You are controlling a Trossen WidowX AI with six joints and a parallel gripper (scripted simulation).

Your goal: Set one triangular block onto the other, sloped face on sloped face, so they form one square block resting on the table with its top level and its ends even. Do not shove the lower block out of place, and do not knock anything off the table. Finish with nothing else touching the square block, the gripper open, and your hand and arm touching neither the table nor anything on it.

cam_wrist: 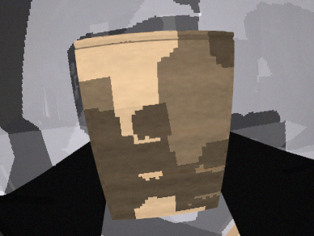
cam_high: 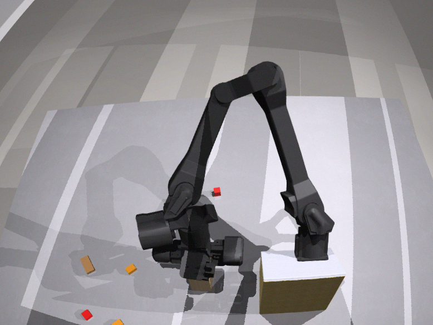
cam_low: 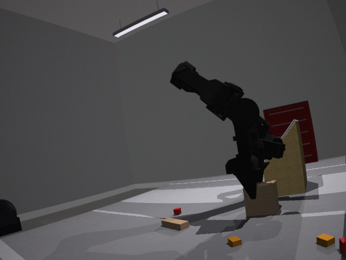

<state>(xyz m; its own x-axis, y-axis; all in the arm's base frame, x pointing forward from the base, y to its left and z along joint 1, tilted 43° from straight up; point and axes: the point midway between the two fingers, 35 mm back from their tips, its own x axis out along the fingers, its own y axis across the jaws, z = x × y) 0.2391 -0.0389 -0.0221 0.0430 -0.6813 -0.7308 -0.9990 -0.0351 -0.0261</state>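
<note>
Right now my gripper tip is 10 mm to the left of the tan triangular block and 10 mm below it. Also, from my gripper tip: tan brick 300 mm ahead, 40 mm below, 10 mm to the left.
</note>
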